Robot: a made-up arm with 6 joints. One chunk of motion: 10 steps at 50 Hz.
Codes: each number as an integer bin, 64 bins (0 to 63) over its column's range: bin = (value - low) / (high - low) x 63, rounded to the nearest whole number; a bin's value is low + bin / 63 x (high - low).
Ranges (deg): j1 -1..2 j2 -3..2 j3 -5..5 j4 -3..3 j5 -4..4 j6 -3..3
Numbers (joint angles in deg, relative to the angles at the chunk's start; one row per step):
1: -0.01 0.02 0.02 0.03 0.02 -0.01
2: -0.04 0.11 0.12 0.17 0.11 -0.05
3: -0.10 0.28 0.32 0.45 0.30 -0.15
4: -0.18 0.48 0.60 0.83 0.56 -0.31
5: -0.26 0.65 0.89 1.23 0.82 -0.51
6: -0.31 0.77 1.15 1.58 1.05 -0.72
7: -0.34 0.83 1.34 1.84 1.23 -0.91
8: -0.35 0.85 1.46 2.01 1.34 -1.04
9: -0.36 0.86 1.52 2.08 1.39 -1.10
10: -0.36 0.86 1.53 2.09 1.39 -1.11
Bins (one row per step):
1: 21 38 32 32 32 31
2: 20 39 32 33 32 31
3: 19 41 34 36 34 30
4: 17 44 35 40 36 28
5: 16 46 37 44 38 26
6: 14 48 39 48 40 24
7: 14 48 40 51 41 22
8: 14 49 41 53 42 21
9: 13 49 41 53 42 20
10: 13 49 41 53 42 20

